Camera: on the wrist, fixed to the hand. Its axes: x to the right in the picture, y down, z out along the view.
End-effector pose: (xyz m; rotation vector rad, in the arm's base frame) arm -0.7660 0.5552 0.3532 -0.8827 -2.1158 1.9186
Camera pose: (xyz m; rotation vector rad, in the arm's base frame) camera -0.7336 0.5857 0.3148 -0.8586 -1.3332 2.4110
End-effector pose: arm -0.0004 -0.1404 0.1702 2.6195 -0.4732 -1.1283
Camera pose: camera 0.0163 -0.1797 0.2106 -2.5590 0.9331 0.9012
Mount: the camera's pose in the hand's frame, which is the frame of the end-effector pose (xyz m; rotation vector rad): -0.0004 0.0469 -0.0354 0.6238 0.0002 0.1112
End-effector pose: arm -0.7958 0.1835 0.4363 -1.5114 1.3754 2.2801
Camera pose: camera -0.7944 0.1308 0.4622 -1.2422 1.9602 1.6434
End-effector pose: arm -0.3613 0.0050 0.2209 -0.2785 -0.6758 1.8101
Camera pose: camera -0.3805 0.0058 0.1654 0.1047 -0.0727 2.0282
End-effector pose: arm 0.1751 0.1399 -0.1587 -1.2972 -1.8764 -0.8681
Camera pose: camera 0.2255 0.1236 -0.1333 -0.9889 -1.8429 -0.1870
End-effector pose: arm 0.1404 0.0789 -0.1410 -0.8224 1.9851 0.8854
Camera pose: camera 0.0897 0.0760 -0.1115 -0.3543 2.1428 0.2796
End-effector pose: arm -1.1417 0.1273 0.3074 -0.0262 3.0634 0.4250
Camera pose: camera -1.1440 0.1628 0.3542 0.1663 3.0546 -0.5337
